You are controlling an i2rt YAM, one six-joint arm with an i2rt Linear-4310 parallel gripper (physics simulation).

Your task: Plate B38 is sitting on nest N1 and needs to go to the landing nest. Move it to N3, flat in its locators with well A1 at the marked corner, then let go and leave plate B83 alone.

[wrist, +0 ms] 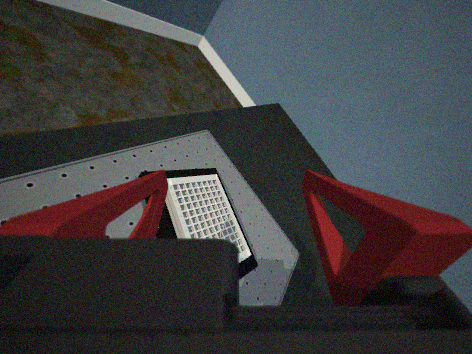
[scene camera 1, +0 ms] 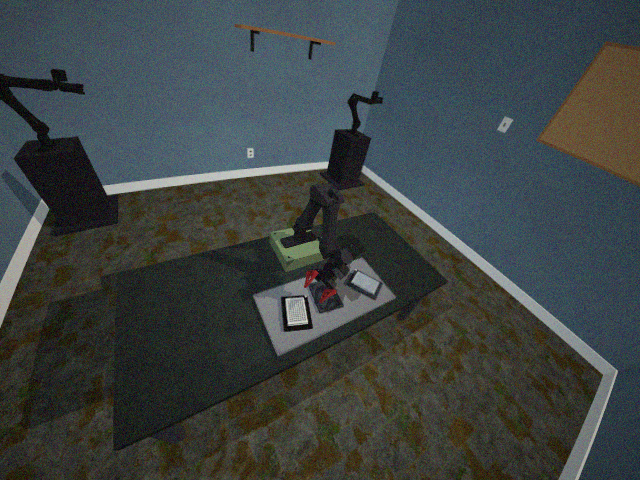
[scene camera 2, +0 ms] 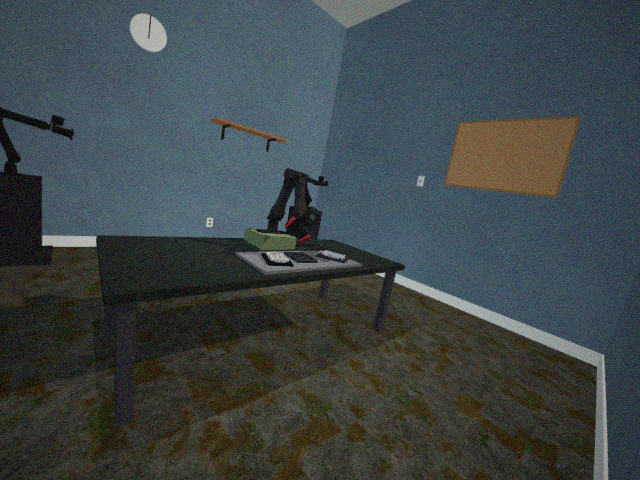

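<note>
A white welled plate [scene camera 1: 296, 311] [scene camera 2: 276, 257] sits in a black nest on the left of the grey board. A pale plate [scene camera 1: 365, 283] [scene camera 2: 332, 255] sits in a dark nest on the right; it appears to be the white welled plate [wrist: 200, 205] in the wrist view, partly hidden by a finger and the gripper body. No labels are legible, so I cannot tell which is B38. A dark middle nest [scene camera 1: 334, 303] [scene camera 2: 302, 257] shows no plate. My gripper [scene camera 1: 313, 293] [scene camera 2: 293, 234] [wrist: 235, 177] is open and empty, its red fingers above the board near the middle nest.
The grey perforated board [scene camera 1: 281, 343] [scene camera 2: 258, 262] [wrist: 100, 175] lies on the dark table [scene camera 1: 170, 351] [scene camera 2: 165, 268]. The arm's green base [scene camera 1: 297, 258] [scene camera 2: 271, 240] stands behind the board. Two other arms stand on black pedestals [scene camera 1: 77, 186] [scene camera 1: 348, 155] away from the table.
</note>
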